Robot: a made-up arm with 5 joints. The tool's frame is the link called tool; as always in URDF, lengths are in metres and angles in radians.
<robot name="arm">
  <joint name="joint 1" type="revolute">
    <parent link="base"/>
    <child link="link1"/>
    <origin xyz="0 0 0.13" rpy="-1.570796 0 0"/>
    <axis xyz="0 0 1"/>
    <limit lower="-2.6" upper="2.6"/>
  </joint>
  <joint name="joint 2" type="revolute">
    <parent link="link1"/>
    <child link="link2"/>
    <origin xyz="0.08 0.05 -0.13" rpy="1.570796 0 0"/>
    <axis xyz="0 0 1"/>
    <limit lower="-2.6" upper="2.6"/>
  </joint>
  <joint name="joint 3" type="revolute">
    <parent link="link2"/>
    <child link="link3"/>
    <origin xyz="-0.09 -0.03 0.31" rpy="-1.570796 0 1.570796"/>
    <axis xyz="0 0 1"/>
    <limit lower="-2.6" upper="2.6"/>
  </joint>
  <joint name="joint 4" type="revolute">
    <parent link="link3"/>
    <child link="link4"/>
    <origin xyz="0.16 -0.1 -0.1" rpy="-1.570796 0 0"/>
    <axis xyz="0 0 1"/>
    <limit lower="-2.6" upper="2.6"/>
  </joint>
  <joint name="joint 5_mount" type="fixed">
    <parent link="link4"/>
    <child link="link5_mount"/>
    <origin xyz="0.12 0.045 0.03" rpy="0 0 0"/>
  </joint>
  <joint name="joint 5" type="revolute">
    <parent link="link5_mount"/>
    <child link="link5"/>
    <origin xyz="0.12 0.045 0.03" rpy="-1.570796 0 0"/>
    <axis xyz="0 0 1"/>
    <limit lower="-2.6" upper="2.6"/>
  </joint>
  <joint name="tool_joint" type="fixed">
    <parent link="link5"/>
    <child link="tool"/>
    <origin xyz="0.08 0.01 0.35" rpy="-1.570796 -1.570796 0"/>
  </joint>
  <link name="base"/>
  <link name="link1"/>
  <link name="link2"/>
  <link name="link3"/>
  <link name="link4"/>
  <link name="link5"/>
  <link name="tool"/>
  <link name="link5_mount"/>
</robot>
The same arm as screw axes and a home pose.
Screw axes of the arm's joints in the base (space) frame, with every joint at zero. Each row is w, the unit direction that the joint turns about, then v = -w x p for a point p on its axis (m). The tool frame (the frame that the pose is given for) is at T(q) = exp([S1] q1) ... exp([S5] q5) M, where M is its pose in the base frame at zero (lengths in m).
S1 = (0, 1, 0, -0.13, 0, 0)
S2 = (0, 0, 1, -0.13, -0.08, 0)
S3 = (-1, 0, 0, 0, -0.39, -0.16)
S4 = (0, 0, -1, 0, 0.09, 0)
S5 = (1, 0, 0, 0, 0.43, -0.24)
M =
1 0 0.000001 0.53
0 1 0 0.32
-0.000001 0 1 0.44
0 0 0 1
Joint limits (rad, base to tool): -2.6..2.6 -2.6..2.6 -2.6..2.6 -2.6..2.6 -2.6..2.6

